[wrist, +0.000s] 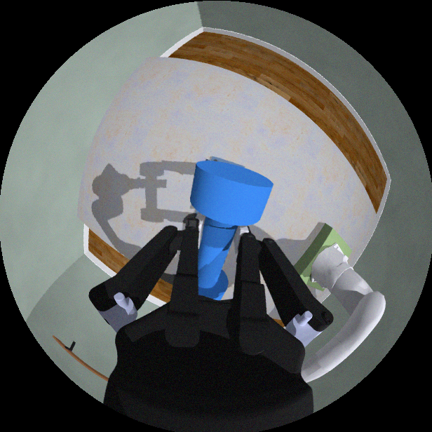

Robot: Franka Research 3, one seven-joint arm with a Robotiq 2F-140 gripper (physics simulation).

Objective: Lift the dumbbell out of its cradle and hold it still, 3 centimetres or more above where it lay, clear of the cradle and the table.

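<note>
The blue dumbbell (230, 196) is in the middle of the wrist view, its large near head above the fingertips and its handle running down between the fingers. Part of the far head shows low between the fingers, close to the gripper body. My gripper (219, 215) is shut on the dumbbell's handle, one black finger on each side, just below the near head. A thin grey-blue sliver shows behind the upper edge of the near head; I cannot tell if it is the cradle. The cradle is otherwise hidden, and the height of the dumbbell above it cannot be read.
The pale speckled table (200, 105) lies below, with the arm's grey shadow to the left. A green block (316, 245) is at the right, beside the pale robot arm (362, 327). Wooden floor (300, 92) shows past the table's upper right edge.
</note>
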